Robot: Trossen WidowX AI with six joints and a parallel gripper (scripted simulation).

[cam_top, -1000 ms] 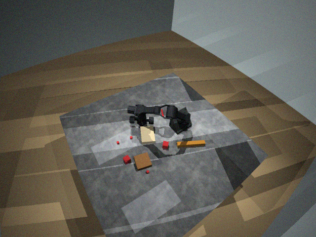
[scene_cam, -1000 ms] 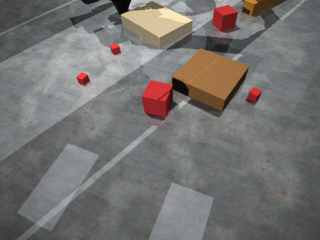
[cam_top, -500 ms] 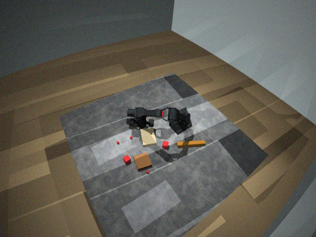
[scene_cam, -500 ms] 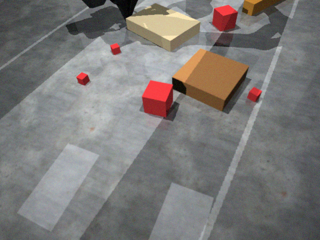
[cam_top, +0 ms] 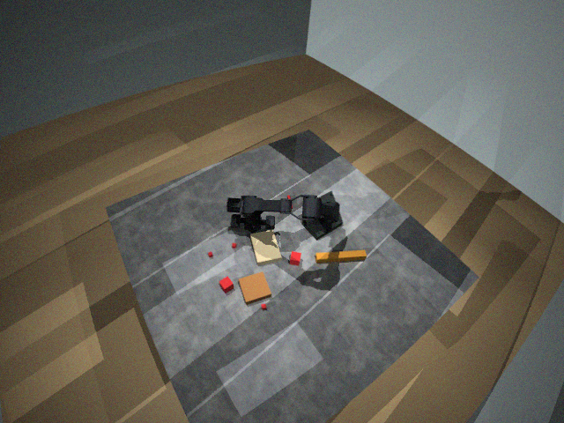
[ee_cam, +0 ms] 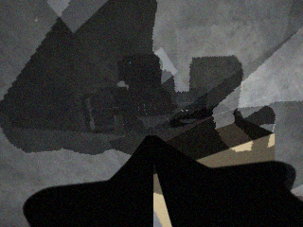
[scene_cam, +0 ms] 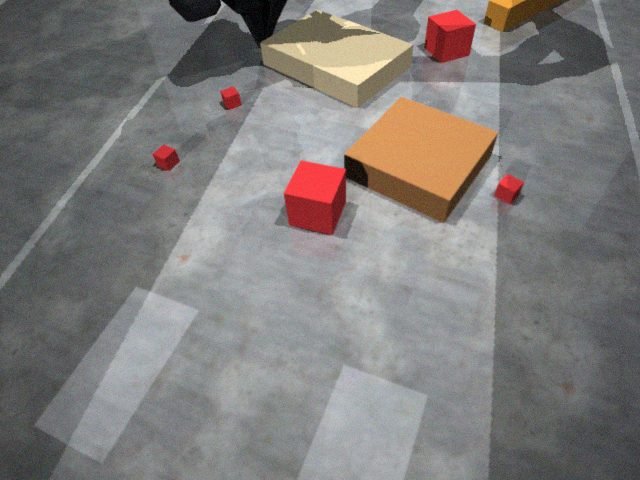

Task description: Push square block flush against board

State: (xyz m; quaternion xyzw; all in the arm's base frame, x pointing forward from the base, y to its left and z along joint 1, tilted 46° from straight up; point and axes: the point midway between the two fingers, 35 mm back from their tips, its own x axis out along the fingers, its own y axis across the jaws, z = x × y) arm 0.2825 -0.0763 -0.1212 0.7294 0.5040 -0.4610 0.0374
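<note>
My gripper tip is 10 cm to the right of the cream rectangular board and 1 cm below it. From my gripper tip the other things lie so: red stick (26 cm behind, 5 cm to the right); long orange bar (33 cm to the left, 22 cm behind, 1 cm above); brown square block (22 cm to the left, 16 cm ahead, 1 cm above).
</note>
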